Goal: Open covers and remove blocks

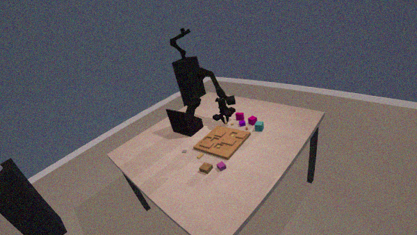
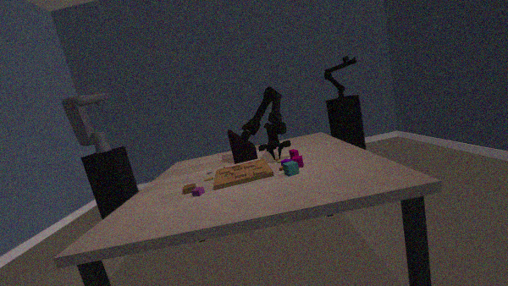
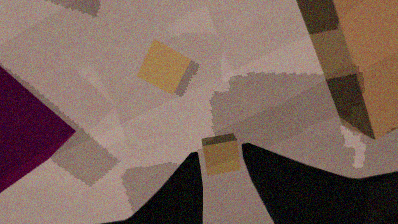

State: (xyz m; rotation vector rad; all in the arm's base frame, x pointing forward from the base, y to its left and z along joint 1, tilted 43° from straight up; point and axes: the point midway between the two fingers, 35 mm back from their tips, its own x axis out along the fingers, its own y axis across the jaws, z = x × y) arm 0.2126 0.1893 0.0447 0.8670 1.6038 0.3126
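My gripper tip is now 200 mm short of the small orange block and 20 mm to the left of it. Round my gripper tip: magenta block 210 mm ahead, 70 mm to the left, 20 mm above; then tiny grey block 420 mm to the right, 70 mm behind; then teal block 300 mm ahead, 20 mm above, 10 mm to the left.
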